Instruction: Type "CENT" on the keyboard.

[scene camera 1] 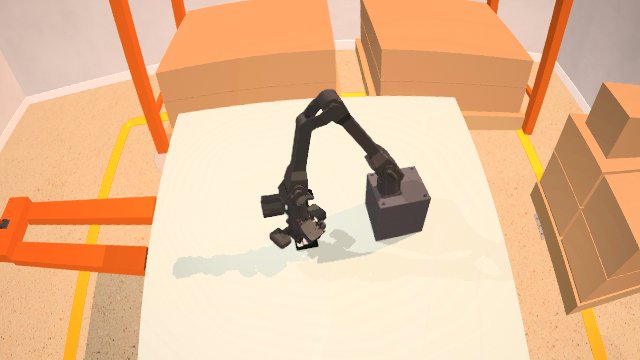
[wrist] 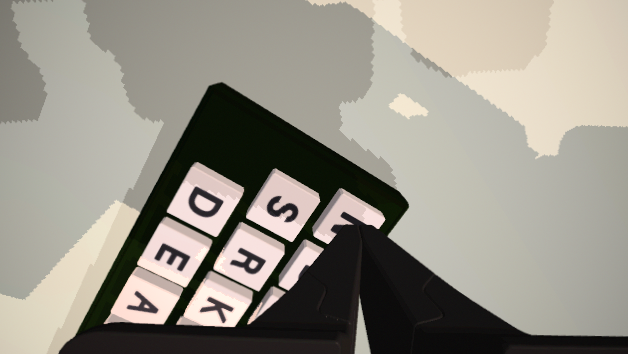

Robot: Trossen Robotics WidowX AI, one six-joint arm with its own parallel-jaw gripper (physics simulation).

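Where they show: gripper, fingertip midpoint: (scene camera 1: 299,242) (wrist: 357,238); arm's base, origin of the base link: (scene camera 1: 389,189).
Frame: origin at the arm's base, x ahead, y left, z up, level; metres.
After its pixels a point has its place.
Note:
The keyboard (scene camera 1: 314,245) @[x 0.245, y 0.043, z -0.157 m] (wrist: 250,130) @[x 0.248, y 0.039, z -0.156 m] is a dark green slab with white letter keys, lying on the table under the arm and mostly hidden in the scene view. In the wrist view, the N key (wrist: 350,212) @[x 0.286, y 0.034, z -0.150 m] is at its right corner, and the E key (wrist: 175,252) @[x 0.247, y -0.005, z -0.150 m] is in the left row. Keys C and T cannot be made out; the keys below N are partly hidden by a finger. My gripper (wrist: 357,238) @[x 0.291, y 0.029, z -0.147 m] is shut and empty, its tips overlapping the lower right part of the N key. Whether they touch or press it, I cannot tell.
In the wrist view, the D key (wrist: 205,200) @[x 0.247, y 0.015, z -0.150 m], S key (wrist: 283,205) @[x 0.267, y 0.025, z -0.150 m], R key (wrist: 249,257) @[x 0.267, y 0.005, z -0.150 m], K key (wrist: 216,300) @[x 0.266, y -0.014, z -0.150 m] and A key (wrist: 145,302) @[x 0.247, y -0.026, z -0.150 m] show. The arm's box base (scene camera 1: 397,217) @[x -0.010, y 0.071, z -0.052 m] stands right of the keyboard on the pale table (scene camera 1: 330,320) @[x 0.252, y 0.320, z -0.168 m]. Large cartons stand beyond the table.

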